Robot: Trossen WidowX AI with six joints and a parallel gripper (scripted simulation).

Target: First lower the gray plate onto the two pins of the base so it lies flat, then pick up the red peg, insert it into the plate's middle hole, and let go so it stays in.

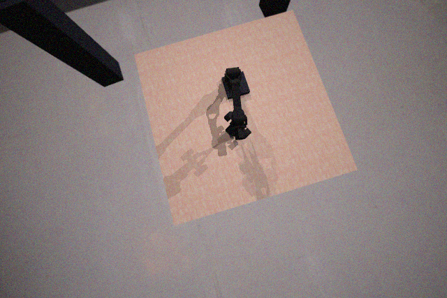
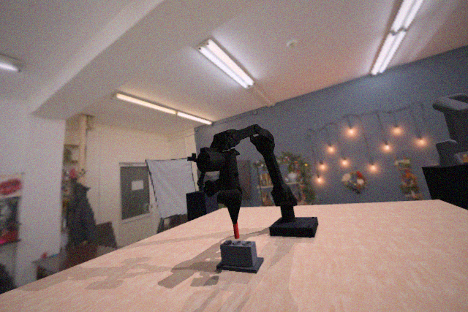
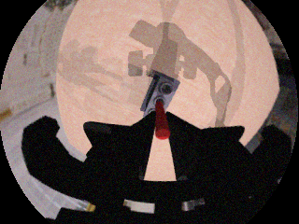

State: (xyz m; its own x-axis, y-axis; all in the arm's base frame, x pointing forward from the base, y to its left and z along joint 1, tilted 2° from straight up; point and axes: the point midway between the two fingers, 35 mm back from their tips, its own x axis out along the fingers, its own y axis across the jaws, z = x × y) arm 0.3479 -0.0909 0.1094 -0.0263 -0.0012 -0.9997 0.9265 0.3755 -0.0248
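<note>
My gripper tip is now right at the red peg. Round my gripper tip: base (11 cm below); then gray plate (7 cm below).
</note>
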